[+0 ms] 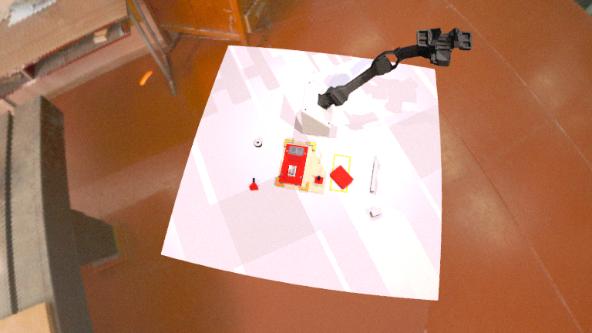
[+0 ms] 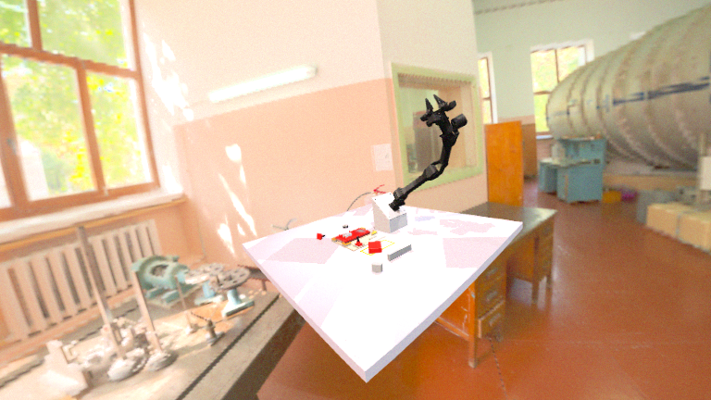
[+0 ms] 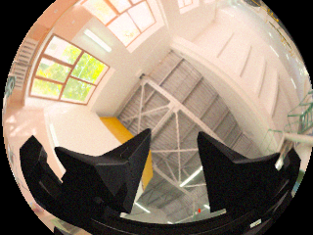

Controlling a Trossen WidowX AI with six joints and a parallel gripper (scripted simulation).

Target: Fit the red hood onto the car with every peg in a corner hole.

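The red hood lies 750 mm below my gripper tip, 270 mm to the right of it and 230 mm ahead of it. Round my gripper tip: grey bar 750 mm below, 210 mm ahead, 110 mm to the right; then grey block 750 mm below, 390 mm ahead, 110 mm to the right; then beige jig 760 mm below, 470 mm to the right, 180 mm ahead.
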